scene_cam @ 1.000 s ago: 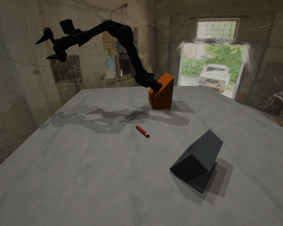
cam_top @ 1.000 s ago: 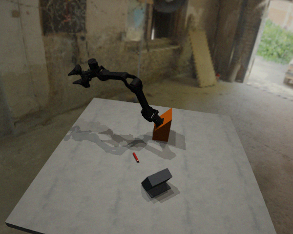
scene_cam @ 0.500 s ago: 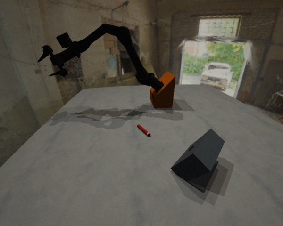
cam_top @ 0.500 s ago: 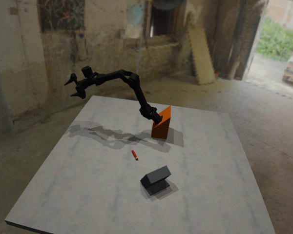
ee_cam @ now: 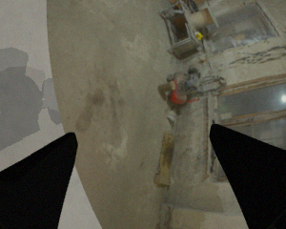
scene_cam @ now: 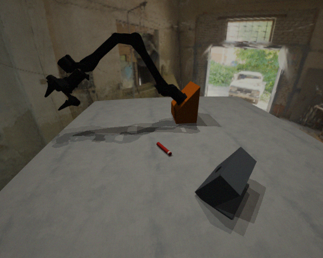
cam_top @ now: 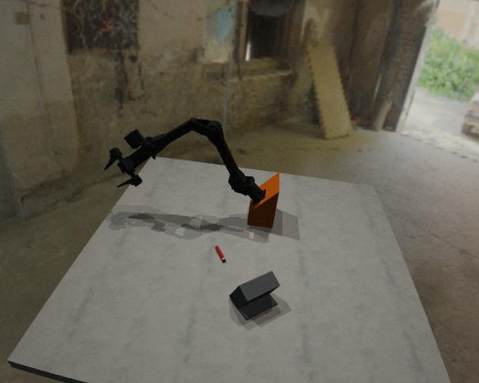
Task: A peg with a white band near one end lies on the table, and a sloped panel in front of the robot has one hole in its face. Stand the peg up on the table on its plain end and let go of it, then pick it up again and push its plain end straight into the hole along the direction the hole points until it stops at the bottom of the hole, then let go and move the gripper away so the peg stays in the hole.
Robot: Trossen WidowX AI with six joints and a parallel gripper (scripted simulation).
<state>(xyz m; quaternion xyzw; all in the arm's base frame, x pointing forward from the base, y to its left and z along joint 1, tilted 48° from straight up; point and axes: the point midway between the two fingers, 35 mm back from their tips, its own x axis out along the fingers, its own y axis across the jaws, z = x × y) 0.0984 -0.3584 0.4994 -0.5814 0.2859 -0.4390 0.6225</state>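
Right now my gripper tip is 54 cm to the right of the red peg, 18 cm short of it and 15 cm above it. The rest, counted from my gripper tip: dark grey sloped panel 68 cm to the left, 35 cm ahead, 11 cm below.
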